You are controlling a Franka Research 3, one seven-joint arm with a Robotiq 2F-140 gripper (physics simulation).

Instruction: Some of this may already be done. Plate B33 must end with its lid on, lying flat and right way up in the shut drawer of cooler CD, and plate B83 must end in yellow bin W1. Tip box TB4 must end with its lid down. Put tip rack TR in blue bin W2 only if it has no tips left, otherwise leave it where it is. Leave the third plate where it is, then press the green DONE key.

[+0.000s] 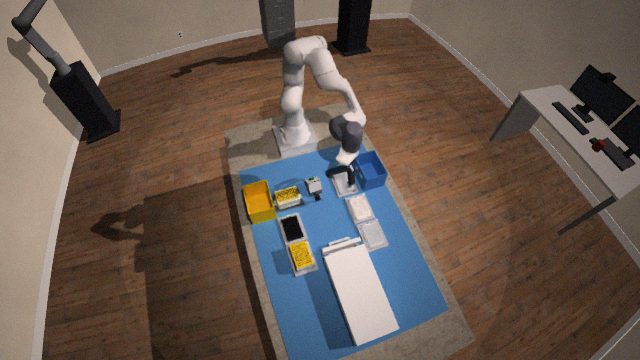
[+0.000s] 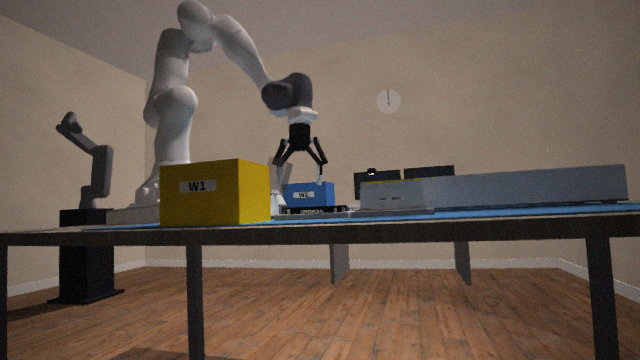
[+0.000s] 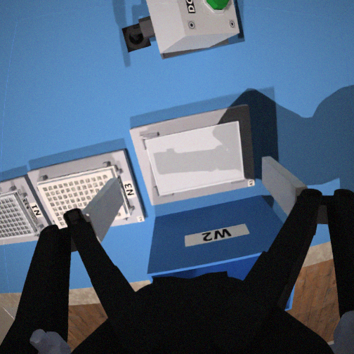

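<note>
My gripper (image 1: 351, 185) (image 2: 300, 175) (image 3: 189, 179) is open and empty above a nest holding a smooth white lid or lidded plate (image 3: 200, 157), beside blue bin W2 (image 1: 371, 170) (image 2: 309, 195) (image 3: 215, 237). A pale plate (image 1: 360, 207) (image 3: 80, 192) sits in nest N3, another (image 1: 373, 235) (image 3: 15, 215) in N1. A black item (image 1: 292, 228) lies in a nest. Two white holders (image 1: 288, 197) (image 1: 301, 256) show yellow tips; their labels are unreadable. Yellow bin W1 (image 1: 259, 201) (image 2: 215, 192) is at the side. The green DONE key (image 1: 312, 178) (image 3: 218, 3) tops a grey box.
The long white cooler (image 1: 362, 295) (image 2: 525, 185) stands beyond the nests, with its handled drawer front (image 1: 341, 246) facing the arm; it looks shut. A pale tilted panel (image 2: 286, 172) shows by one finger. A small black fitting (image 1: 317, 197) (image 3: 136, 37) juts from the key box.
</note>
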